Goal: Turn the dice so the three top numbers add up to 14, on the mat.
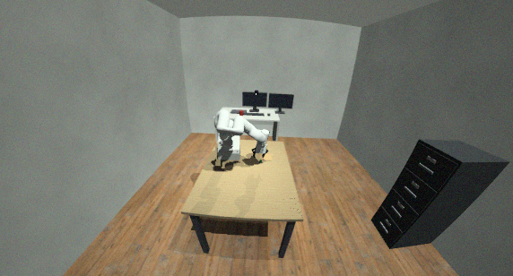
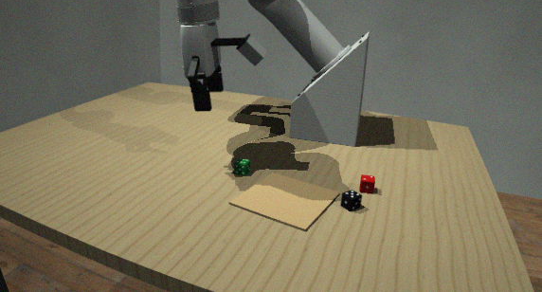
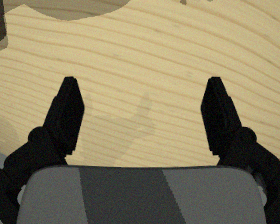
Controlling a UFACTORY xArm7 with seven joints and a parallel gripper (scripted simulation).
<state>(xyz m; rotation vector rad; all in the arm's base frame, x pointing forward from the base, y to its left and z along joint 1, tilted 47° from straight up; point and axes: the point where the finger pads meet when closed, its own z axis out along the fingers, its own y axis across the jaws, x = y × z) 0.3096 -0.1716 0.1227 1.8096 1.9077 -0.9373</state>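
My gripper is now 120 mm above the green die, 80 mm to the right of it and 30 mm short of it. From my hand the other things lie so: red die 320 mm to the left, 120 mm below, 30 mm ahead; black die 290 mm to the left, 120 mm below, 100 mm ahead; tan mat 190 mm to the left, 130 mm below, 110 mm ahead.
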